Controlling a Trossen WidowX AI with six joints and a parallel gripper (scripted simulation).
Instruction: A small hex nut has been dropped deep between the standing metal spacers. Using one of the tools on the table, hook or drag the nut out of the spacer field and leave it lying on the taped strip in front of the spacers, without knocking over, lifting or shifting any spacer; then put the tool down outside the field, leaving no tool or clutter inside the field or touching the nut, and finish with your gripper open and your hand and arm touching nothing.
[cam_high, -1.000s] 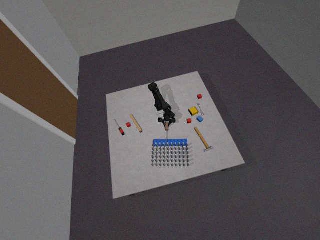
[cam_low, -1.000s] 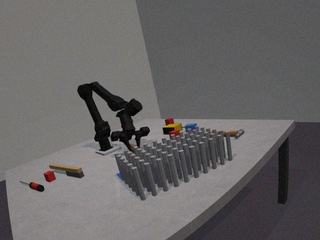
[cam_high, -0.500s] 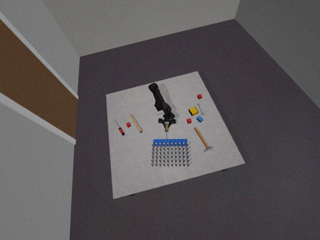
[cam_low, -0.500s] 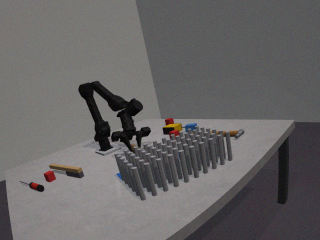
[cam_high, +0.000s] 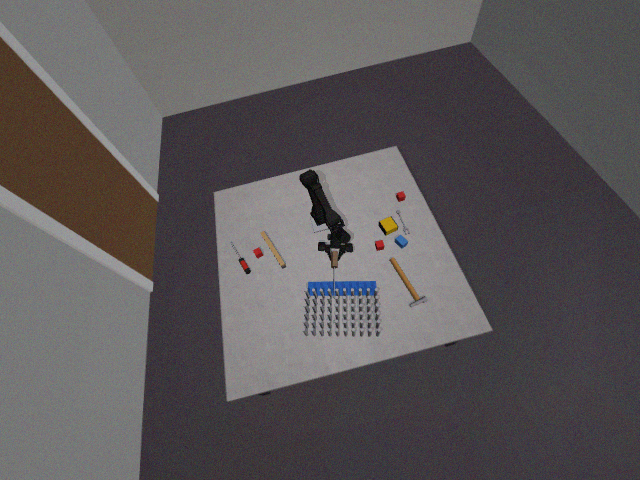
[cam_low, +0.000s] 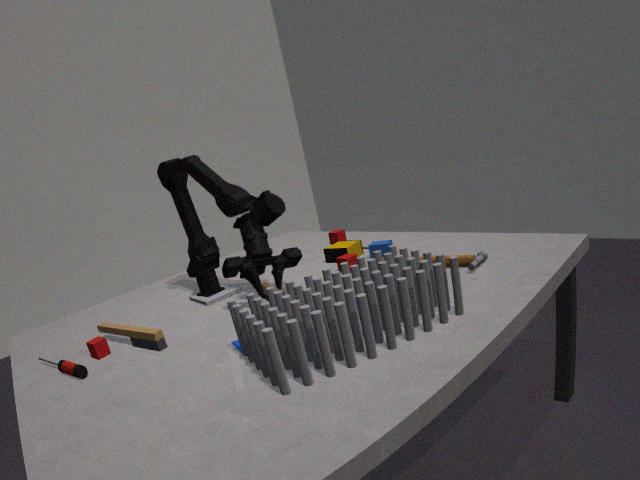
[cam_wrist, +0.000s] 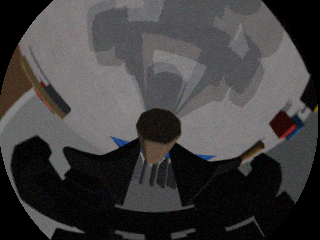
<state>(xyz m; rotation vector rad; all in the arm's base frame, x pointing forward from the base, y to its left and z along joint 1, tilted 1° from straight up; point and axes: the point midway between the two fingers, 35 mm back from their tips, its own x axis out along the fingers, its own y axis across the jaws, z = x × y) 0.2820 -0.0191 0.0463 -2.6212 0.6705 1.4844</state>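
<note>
Right now the blue taped strip is 15 cm ahead of my gripper tip, 2 cm to the right of it and 3 cm below it. Also, from my gripper tip: blue block (4 cm ahead, 39 cm to the left, 1 cm below); hook tool (9 cm ahead, 4 cm to the right); small wrench (8 cm behind, 47 cm to the left, 3 cm below).
</note>
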